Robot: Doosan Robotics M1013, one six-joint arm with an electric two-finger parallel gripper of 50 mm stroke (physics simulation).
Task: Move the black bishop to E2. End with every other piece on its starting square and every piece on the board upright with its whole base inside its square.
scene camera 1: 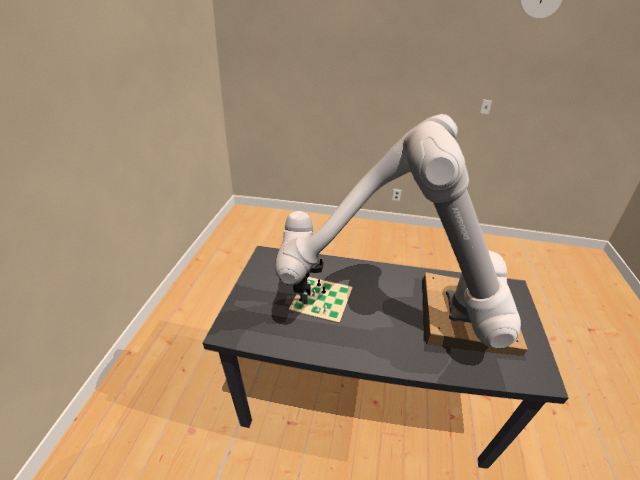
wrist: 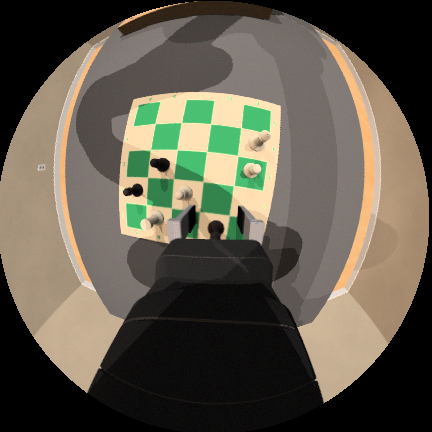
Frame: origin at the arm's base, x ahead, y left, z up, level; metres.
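Seen in the pictures: gripper, between the fingertips: [scene camera 1: 306,299] [wrist: 216,213].
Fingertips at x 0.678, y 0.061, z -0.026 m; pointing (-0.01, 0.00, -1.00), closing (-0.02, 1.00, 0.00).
A point is followed by its place in that frame.
My gripper [scene camera 1: 305,298] @(x 0.678, y 0.061, z -0.026 m) [wrist: 216,213] @(x 0.678, y 0.061, z -0.026 m) is open, pointing down low over the far-left edge of the board [scene camera 1: 308,311] @(x 0.656, y 0.118, z -0.038 m) [wrist: 172,111] @(x 0.542, y 0.000, z -0.037 m). A black piece [wrist: 216,230] @(x 0.696, y 0.062, z -0.018 m), seemingly the black bishop, stands between the spread fingers in the wrist view, not gripped; its lower part is hidden by the gripper body. Two other black pieces stand left of the fingers in the wrist view: one black piece [wrist: 160,164] @(x 0.619, y -0.007, z -0.023 m) and another black piece [wrist: 133,190] @(x 0.649, y -0.047, z -0.023 m). Their exact types are hard to tell. The square letters are too small to read.
A pale piece [wrist: 184,193] @(x 0.653, y 0.025, z -0.016 m) stands just beyond the left finger, and a taller pale piece [wrist: 152,220] @(x 0.685, y -0.015, z -0.013 m) stands left of it. Two more pale pieces stand at the board's right side in the wrist view: one pale piece [wrist: 259,140] @(x 0.590, y 0.107, z -0.017 m) and another pale piece [wrist: 252,170] @(x 0.626, y 0.098, z -0.009 m).
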